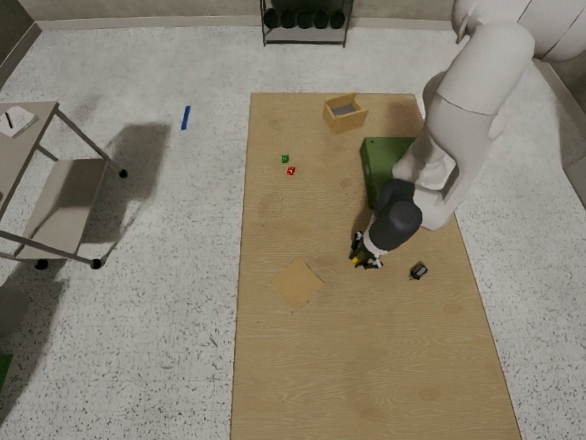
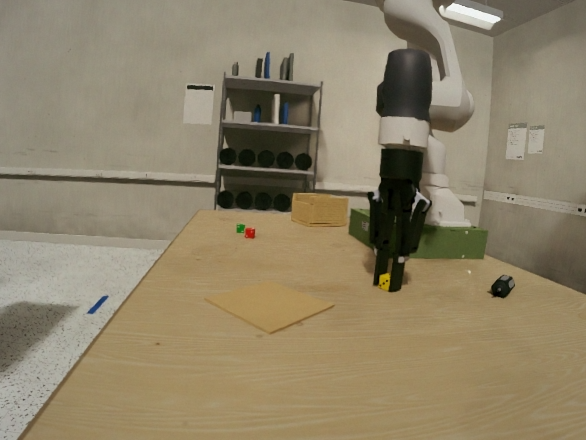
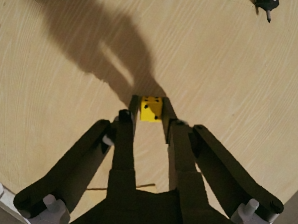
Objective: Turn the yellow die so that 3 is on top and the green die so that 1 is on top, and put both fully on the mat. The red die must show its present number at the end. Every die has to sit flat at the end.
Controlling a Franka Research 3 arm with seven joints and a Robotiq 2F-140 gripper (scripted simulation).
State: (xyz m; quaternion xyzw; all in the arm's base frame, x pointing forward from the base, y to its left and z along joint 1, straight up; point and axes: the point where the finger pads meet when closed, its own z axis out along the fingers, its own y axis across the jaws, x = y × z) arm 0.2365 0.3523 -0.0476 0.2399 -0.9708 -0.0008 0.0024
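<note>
My gripper is now 2 cm above the yellow die. From my hand the other things lie so: black object (23 cm behind, 5 cm to the left, 2 cm below); then tan mat (22 cm ahead, 8 cm to the left, 3 cm below); then red die (25 cm ahead, 40 cm to the right, 2 cm below).
</note>
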